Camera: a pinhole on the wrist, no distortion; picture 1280 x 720 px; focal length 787.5 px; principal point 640.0 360.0 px. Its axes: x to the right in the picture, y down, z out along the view. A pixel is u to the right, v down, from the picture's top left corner.
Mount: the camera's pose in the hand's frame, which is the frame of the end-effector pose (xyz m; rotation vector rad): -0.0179 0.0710 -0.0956 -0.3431 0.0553 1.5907
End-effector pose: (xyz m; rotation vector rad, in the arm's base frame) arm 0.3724 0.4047 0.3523 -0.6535 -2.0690 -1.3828
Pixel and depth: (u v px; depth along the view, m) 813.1 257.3 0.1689
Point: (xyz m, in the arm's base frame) 0.4812 0.5102 0.4135
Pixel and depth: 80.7 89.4 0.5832
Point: 0.0917 0.9089 0.1029
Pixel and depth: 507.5 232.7 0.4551
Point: 0.4009 0.7866 0.2924
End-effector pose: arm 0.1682 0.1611 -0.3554 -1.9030 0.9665 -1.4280
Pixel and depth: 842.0 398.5 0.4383
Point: 0.3658 0.0986 -0.7260
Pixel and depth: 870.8 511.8 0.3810
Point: 0.3015 0.1408 -0.7173
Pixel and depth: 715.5 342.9 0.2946
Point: 0.2929 0.1189 -0.5751
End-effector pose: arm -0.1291 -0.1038 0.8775 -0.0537 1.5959 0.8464
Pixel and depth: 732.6 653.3 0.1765
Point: -0.1192 -0.0273 1.0433
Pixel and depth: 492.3 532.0 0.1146
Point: -0.1396 -0.0668 0.9705
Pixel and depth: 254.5 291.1 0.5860
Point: 0.3741 0.1151 0.9317
